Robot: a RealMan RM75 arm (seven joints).
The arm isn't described. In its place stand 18 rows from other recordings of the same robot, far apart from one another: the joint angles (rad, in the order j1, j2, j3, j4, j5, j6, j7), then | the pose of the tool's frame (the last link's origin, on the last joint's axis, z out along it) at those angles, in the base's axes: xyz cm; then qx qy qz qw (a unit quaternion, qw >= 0).
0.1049, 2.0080, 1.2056, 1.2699, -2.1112, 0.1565, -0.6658 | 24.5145, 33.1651, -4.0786, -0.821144, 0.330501, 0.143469, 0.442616
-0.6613, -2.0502, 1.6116, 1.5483, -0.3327, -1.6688, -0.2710 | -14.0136, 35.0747, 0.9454, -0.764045, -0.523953, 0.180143, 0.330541
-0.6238, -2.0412, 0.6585, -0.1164, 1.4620, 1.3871, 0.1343 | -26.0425, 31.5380, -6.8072, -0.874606, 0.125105, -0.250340, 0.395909
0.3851, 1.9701, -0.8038, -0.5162, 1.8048, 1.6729, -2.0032 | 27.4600, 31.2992, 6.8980, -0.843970, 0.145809, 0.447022, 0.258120
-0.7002, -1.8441, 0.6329, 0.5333, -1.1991, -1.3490, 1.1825 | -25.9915, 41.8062, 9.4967, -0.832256, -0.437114, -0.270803, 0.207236
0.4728, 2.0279, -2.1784, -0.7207, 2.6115, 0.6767, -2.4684 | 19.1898, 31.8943, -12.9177, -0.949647, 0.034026, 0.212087, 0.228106
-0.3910, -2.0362, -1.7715, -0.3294, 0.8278, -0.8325, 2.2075 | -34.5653, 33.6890, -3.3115, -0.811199, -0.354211, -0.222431, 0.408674
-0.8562, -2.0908, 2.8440, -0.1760, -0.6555, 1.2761, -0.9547 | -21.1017, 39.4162, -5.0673, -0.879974, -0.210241, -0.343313, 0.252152
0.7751, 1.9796, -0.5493, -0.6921, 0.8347, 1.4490, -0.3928 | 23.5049, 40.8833, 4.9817, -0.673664, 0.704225, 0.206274, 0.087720
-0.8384, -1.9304, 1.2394, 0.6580, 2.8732, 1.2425, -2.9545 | -28.7631, 41.2154, 3.4826, -0.723565, -0.557295, 0.252095, 0.319881
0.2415, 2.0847, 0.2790, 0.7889, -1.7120, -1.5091, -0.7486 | 23.1752, 24.6056, -6.1931, -0.645467, 0.103935, 0.283200, 0.701689
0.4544, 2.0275, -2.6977, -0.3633, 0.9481, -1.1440, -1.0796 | 27.2296, 31.9983, -6.6084, -0.756865, -0.298495, 0.007795, 0.581374
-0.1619, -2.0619, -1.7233, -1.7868, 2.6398, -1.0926, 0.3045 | -21.0704, 33.8187, 8.1833, -0.805781, -0.389302, -0.020356, 0.445810
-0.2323, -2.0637, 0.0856, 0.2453, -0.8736, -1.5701, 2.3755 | -36.6797, 19.6405, -2.9956, -0.872757, -0.278374, -0.287069, 0.279990
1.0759, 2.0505, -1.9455, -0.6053, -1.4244, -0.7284, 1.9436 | 5.2936, 40.1484, -13.5133, -0.982553, 0.131100, 0.084989, 0.100887
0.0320, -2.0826, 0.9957, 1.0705, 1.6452, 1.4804, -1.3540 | -32.4043, 22.7439, 4.3887, -0.907664, -0.235799, -0.224897, 0.264511
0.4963, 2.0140, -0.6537, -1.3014, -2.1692, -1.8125, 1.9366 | 23.2077, 33.2475, 12.0972, -0.941659, 0.260672, 0.114777, 0.179315
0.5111, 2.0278, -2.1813, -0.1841, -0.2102, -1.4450, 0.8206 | 24.3502, 28.5219, -7.4173, -0.881819, 0.194399, 0.404382, 0.145191
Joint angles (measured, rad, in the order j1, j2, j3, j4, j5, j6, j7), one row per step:
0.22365 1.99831 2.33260 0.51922 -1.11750 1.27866 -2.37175
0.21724 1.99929 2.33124 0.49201 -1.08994 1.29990 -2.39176
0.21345 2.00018 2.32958 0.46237 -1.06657 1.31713 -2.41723
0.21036 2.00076 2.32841 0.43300 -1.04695 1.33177 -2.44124
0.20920 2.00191 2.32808 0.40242 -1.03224 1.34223 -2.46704
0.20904 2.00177 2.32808 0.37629 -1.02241 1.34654 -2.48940
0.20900 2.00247 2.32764 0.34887 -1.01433 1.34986 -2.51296
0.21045 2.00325 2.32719 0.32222 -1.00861 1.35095 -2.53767
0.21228 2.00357 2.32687 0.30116 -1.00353 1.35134 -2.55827
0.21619 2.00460 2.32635 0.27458 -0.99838 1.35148 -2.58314
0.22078 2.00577 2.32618 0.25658 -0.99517 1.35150 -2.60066
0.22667 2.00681 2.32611 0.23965 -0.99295 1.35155 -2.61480
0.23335 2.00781 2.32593 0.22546 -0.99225 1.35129 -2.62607
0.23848 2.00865 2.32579 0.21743 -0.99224 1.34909 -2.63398
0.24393 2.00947 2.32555 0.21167 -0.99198 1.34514 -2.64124
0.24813 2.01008 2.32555 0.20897 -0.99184 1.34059 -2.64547
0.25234 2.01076 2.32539 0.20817 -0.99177 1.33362 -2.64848
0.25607 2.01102 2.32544 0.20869 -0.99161 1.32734 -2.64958
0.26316 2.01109 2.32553 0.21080 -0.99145 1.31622 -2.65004
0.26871 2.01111 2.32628 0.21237 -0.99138 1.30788 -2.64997
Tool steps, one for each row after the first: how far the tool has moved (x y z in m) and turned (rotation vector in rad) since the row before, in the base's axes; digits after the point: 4 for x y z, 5 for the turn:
0.0020 -0.0053 -0.0022 0.01340 0.01894 0.00027
0.0021 -0.0047 -0.0031 0.01155 0.01136 -0.00170
0.0023 -0.0045 -0.0033 0.00944 0.00925 -0.00433
0.0024 -0.0040 -0.0042 0.00631 0.00520 -0.00728
0.0026 -0.0031 -0.0035 0.00356 0.00045 -0.00992
0.0025 -0.0033 -0.0044 0.00109 -0.00041 -0.01114
0.0022 -0.0028 -0.0047 -0.00075 -0.00366 -0.01077
0.0016 -0.0019 -0.0035 0.00002 -0.00420 -0.00824
0.0014 -0.0020 -0.0049 -0.00192 -0.00443 -0.00911
0.0003 -0.0007 -0.0035 -0.00152 -0.00338 -0.00418
-0.0002 -0.0001 -0.0034 -0.00271 -0.00137 -0.00267
-0.0007 0.0005 -0.0031 -0.00371 -0.00107 -0.00052
-0.0005 0.0008 -0.0020 -0.00261 -0.00252 -0.00040
-0.0006 0.0013 -0.0016 -0.00194 -0.00370 -0.00038
-0.0004 0.0013 -0.0009 -0.00119 -0.00302 -0.00093
-0.0003 0.0016 -0.0007 -0.00127 -0.00366 -0.00213
-0.0002 0.0016 -0.0002 -0.00058 -0.00277 -0.00165
-0.0006 0.0032 0.0000 -0.00076 -0.00461 -0.00197
-0.0005 0.0025 0.0001 -0.00008 -0.00294 -0.00164

